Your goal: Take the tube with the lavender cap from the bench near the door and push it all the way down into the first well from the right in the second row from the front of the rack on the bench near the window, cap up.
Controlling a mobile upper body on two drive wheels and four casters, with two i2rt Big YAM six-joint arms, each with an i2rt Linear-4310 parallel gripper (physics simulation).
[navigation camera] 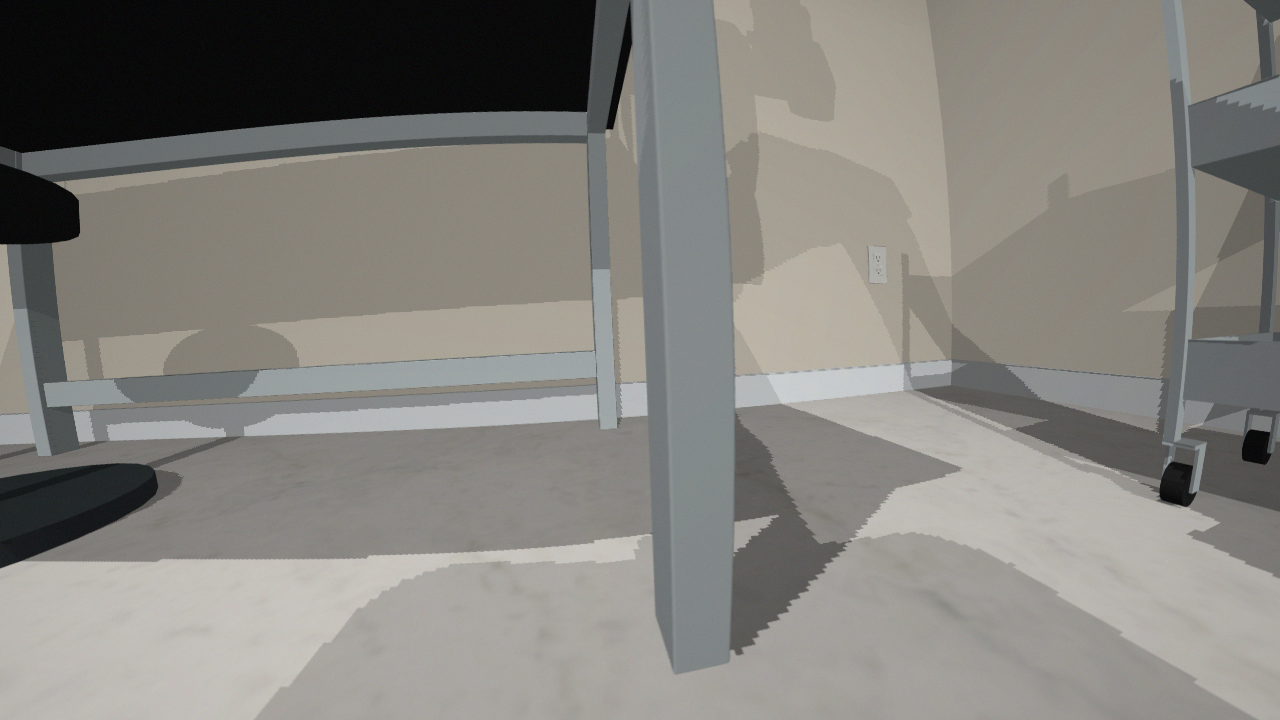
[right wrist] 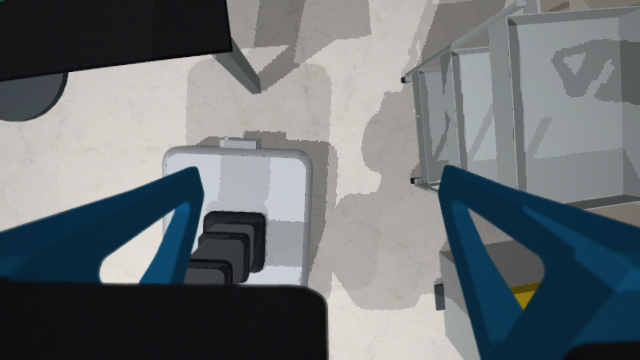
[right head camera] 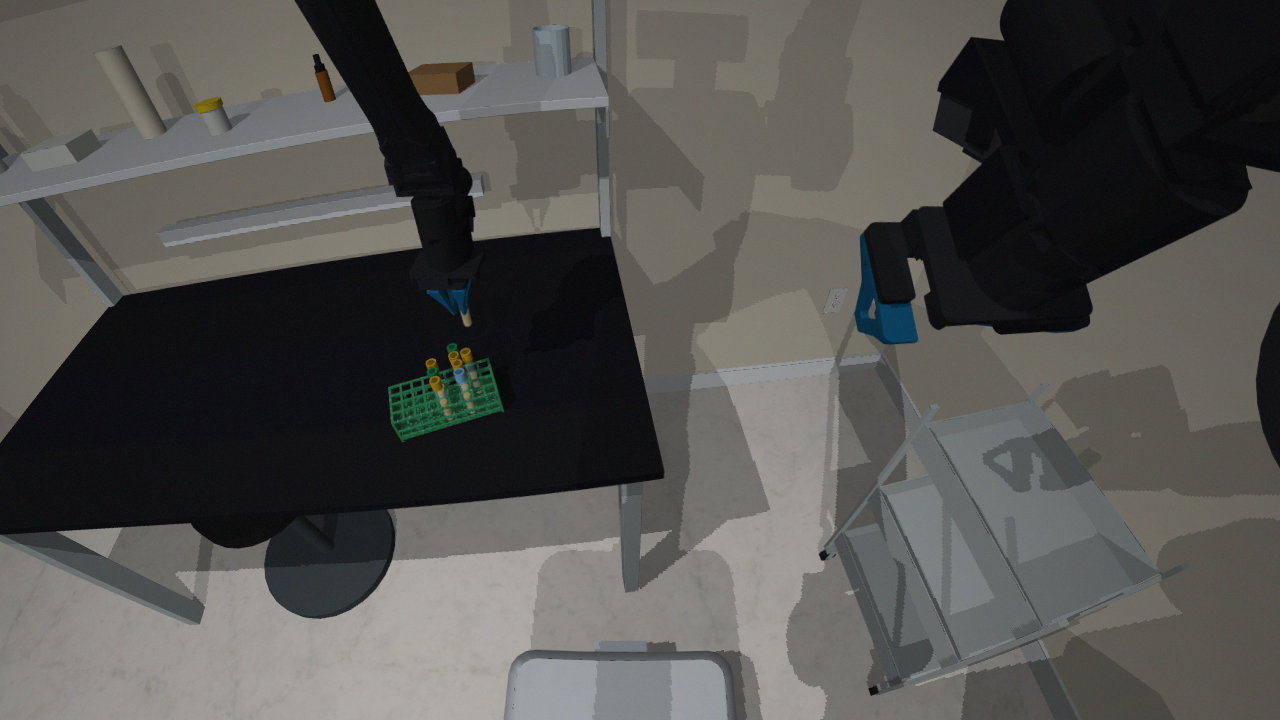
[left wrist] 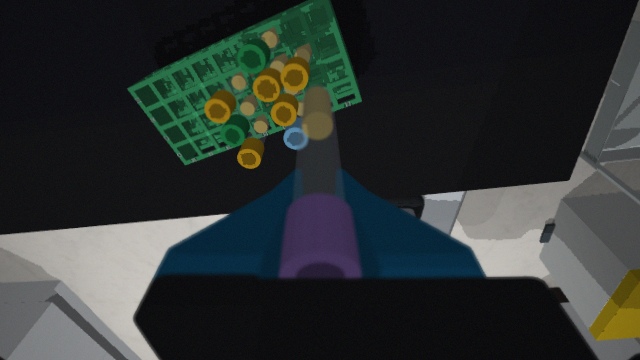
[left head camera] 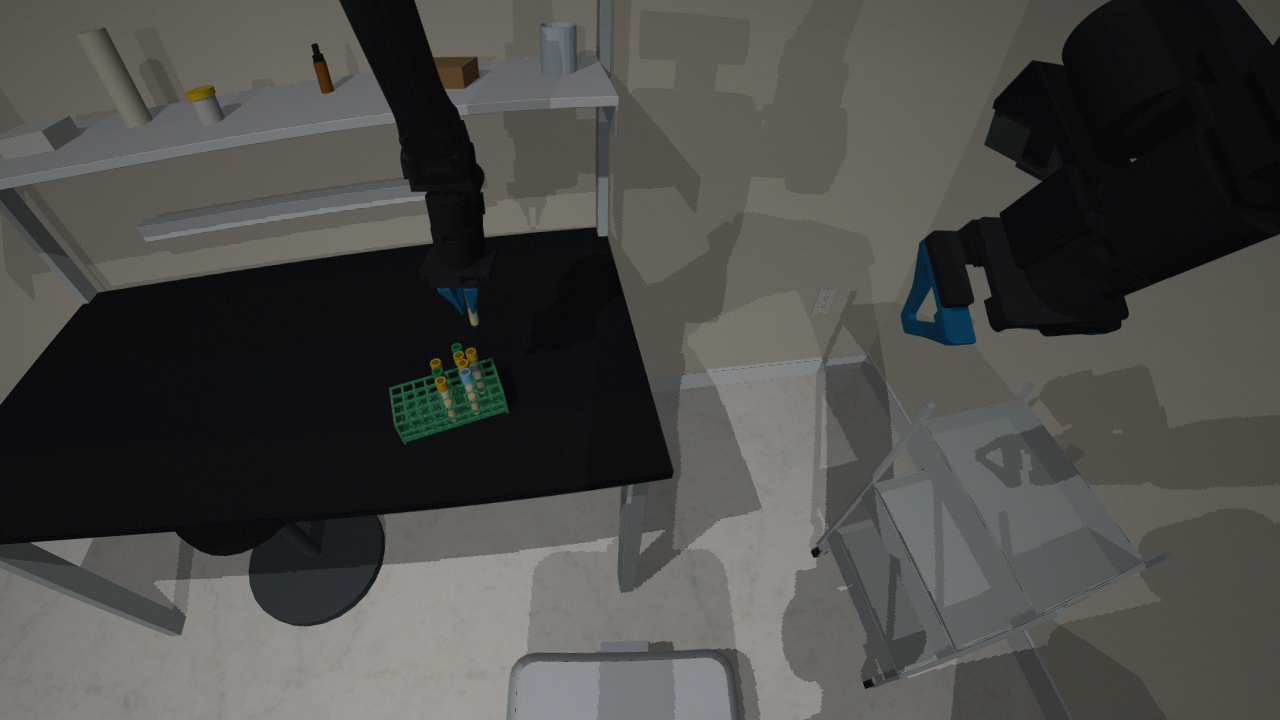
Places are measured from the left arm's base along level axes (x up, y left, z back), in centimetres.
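Where they show: left gripper, fingertip midpoint: (right head camera: 460, 312) (left wrist: 319, 181) (left head camera: 469, 311); right gripper, fingertip midpoint: (right wrist: 321, 179) (right head camera: 918, 318) (left head camera: 956, 320).
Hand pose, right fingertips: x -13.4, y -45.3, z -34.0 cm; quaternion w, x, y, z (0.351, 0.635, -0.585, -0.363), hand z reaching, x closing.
Observation:
Things, the pixels of their top centre, and the offset from my right fingertips. Level surfaces: height alone.
- tube with the lavender cap, top centre: (left wrist: 310, 276) dy +47.6, dx -23.0, dz -35.0 cm
- green rack at its top centre: (left wrist: 243, 94) (left head camera: 444, 390) (right head camera: 441, 389) dy +54.9, dx -45.7, dz -30.8 cm
- light blue cap at its top centre: (left wrist: 295, 140) (left head camera: 464, 372) (right head camera: 458, 372) dy +49.6, dx -39.5, dz -29.5 cm
- black bench at its surface level: dx -51.4 cm
- shelf at its surface level: dx -5.7 cm
- stool base at its top centre: (left head camera: 314, 551) (right head camera: 327, 546) (right wrist: 8, 63) dy +119.9, dx -124.6, dz -27.9 cm
The tube with the lavender cap (left wrist: 320, 230) is held in my left gripper (left wrist: 319, 181) (left head camera: 467, 308) (right head camera: 460, 308), cap toward the wrist; its pale lower end shows below the fingertips in both head views. The gripper is shut on it, above the black bench and behind the rack as the head views show it. The green rack (left head camera: 420, 413) (right head camera: 418, 413) (left wrist: 162, 135) holds several tubes with orange and green caps and one with a light blue cap (left head camera: 465, 375) (right head camera: 460, 375) (left wrist: 295, 138). The tube's lower end hides part of the rack in the left wrist view. My right gripper (right wrist: 321, 179) is open and empty, away from the bench.
The black bench (left head camera: 223, 385) (right head camera: 223, 385) has a shelf (left head camera: 268, 116) with a bottle, jars and boxes behind it. A stool base (left head camera: 317, 573) stands under it. A grey cart (left head camera: 1029, 591) (right wrist: 515, 100) stands at the right.

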